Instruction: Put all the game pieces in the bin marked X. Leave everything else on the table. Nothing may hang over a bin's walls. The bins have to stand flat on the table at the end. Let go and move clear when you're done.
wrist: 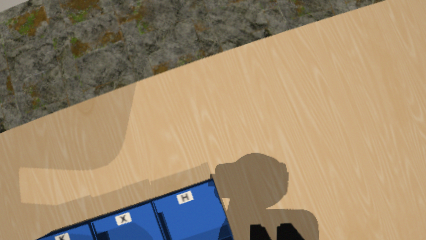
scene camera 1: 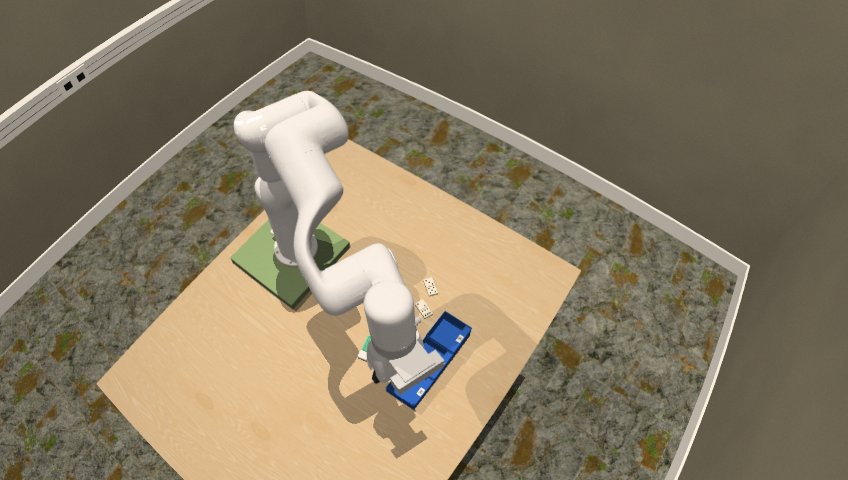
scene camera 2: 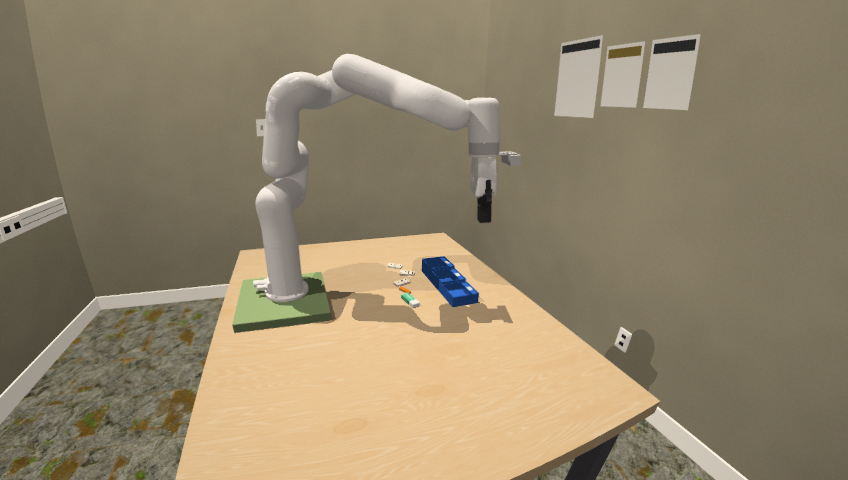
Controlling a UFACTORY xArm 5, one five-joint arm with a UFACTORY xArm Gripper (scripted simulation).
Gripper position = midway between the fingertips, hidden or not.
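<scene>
The gripper (scene camera 2: 484,221) is visible, and scene camera 1 shows the gripper (scene camera 1: 400,378) too. With it in the scene is a blue bin (scene camera 1: 446,329), and scene camera 2 likewise shows the blue bin (scene camera 2: 440,271).
</scene>
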